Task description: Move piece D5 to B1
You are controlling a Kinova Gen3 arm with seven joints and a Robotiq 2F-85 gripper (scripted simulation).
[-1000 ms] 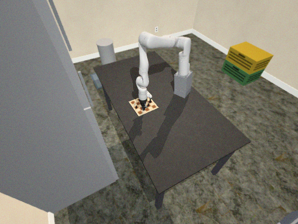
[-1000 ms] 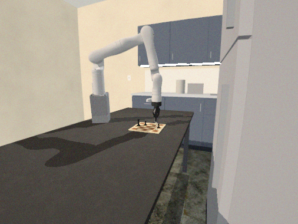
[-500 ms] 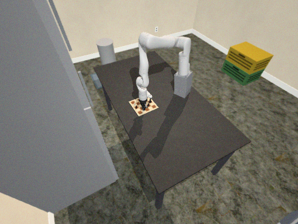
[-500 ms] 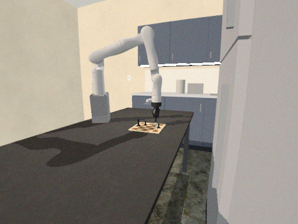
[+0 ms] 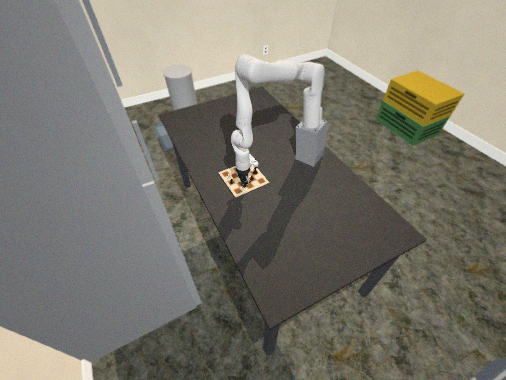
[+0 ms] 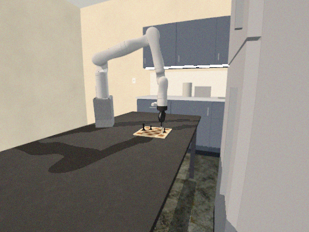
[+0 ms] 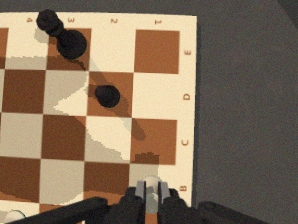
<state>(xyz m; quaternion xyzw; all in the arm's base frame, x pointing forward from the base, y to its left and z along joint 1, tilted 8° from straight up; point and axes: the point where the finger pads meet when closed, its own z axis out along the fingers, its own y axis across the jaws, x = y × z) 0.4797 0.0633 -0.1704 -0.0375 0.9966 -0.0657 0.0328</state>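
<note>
Now: the pale white piece 10 mm below my hand. From my hand the other things lie so: chessboard (30 mm behind, 80 mm to the right, 40 mm below); then black piece (110 mm behind, 80 mm to the right, 10 mm below).
</note>
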